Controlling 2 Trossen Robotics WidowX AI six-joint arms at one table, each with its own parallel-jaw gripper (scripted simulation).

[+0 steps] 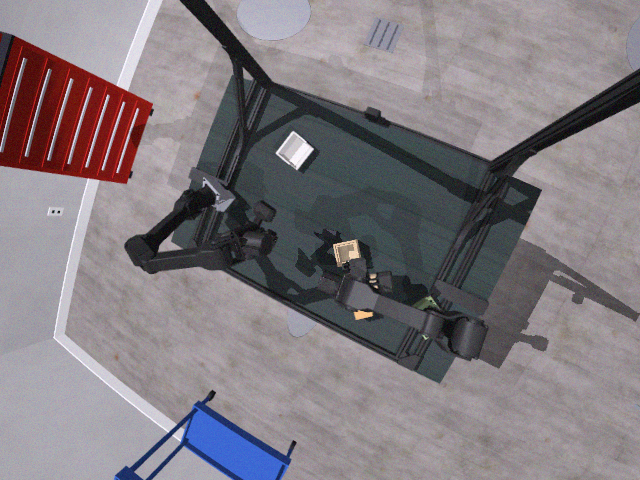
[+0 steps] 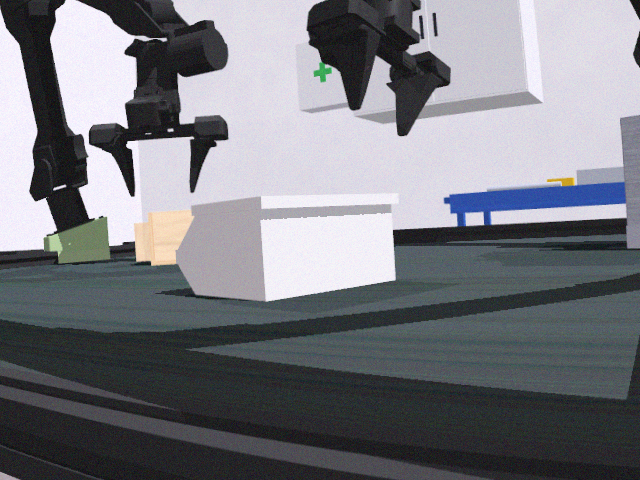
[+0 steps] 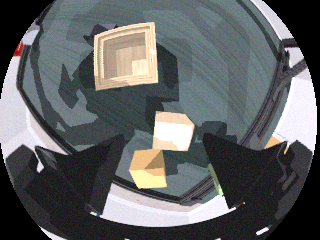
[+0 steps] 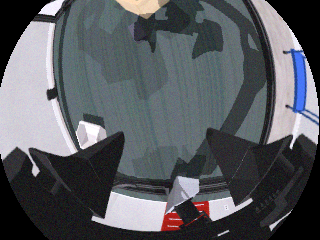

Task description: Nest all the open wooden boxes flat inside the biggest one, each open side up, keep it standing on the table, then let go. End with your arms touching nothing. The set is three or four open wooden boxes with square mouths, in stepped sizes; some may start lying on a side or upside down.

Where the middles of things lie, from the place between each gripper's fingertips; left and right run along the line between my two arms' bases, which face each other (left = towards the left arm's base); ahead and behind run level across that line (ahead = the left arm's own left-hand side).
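From my left hand, the orange block (image 3: 147,168) is 50 mm to the left, 100 mm ahead and 100 mm below. The white bin (image 2: 265,248) is 270 mm behind that same left hand, 430 mm to the right of it and 100 mm below it. Going by their middles, the orange block is the nearest to my left hand of the things named here.
Counting from my right hand instead, I find the orange block 40 cm to the left, 10 cm ahead and 14 cm below. The white bin is 8 cm to the right of my right hand, 27 cm behind it and 14 cm below it, and by its middle the bin is nearer to my right hand than to my left hand.
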